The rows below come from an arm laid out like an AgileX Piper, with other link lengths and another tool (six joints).
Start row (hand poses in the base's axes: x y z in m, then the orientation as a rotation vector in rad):
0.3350, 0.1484, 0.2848, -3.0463, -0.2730, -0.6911
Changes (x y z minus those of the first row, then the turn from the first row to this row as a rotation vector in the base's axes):
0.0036, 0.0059, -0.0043, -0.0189, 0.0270, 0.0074
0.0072, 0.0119, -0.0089, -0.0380, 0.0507, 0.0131
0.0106, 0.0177, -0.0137, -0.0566, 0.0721, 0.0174
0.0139, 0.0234, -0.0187, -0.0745, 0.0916, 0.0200
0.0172, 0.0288, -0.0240, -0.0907, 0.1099, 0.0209
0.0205, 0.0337, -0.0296, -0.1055, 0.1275, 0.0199
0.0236, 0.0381, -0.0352, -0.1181, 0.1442, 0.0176
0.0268, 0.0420, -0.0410, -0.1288, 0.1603, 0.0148
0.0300, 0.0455, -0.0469, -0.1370, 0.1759, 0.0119
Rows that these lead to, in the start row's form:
0.3386, 0.1543, 0.2805, 3.0519, 0.2904, 0.6468
0.3422, 0.1603, 0.2759, 3.0436, 0.3040, 0.6049
0.3456, 0.1661, 0.2711, 3.0342, 0.3151, 0.5669
0.3489, 0.1718, 0.2661, 3.0242, 0.3233, 0.5321
0.3522, 0.1772, 0.2608, 3.0149, 0.3285, 0.4998
0.3555, 0.1821, 0.2552, 3.0064, 0.3303, 0.4691
0.3586, 0.1865, 0.2496, 2.9993, 0.3297, 0.4406
0.3618, 0.1904, 0.2438, 2.9936, 0.3278, 0.4136
0.3650, 0.1939, 0.2379, 2.9900, 0.3253, 0.3881

